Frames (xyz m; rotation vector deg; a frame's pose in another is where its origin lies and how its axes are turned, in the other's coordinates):
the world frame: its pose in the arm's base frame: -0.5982 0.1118 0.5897 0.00 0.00 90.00
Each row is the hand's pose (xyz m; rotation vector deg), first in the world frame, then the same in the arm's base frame.
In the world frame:
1: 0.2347 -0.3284 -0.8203 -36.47 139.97 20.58
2: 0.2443 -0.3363 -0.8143 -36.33 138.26 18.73
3: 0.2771 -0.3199 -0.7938 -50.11 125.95 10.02
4: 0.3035 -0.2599 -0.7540 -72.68 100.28 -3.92
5: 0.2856 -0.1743 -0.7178 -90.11 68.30 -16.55
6: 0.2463 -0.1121 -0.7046 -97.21 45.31 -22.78
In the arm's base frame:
1: -0.2698 0.3465 -0.2306 -137.48 80.65 50.73
2: -0.2619 0.3561 -0.2246 -135.63 79.19 50.75
3: -0.2783 0.3889 -0.2041 -134.75 58.04 49.78
4: -0.3383 0.4153 -0.1643 -129.15 20.61 46.36
5: -0.4239 0.3974 -0.1281 -115.62 -15.92 41.80
6: -0.4861 0.3581 -0.1149 -102.87 -37.46 39.34

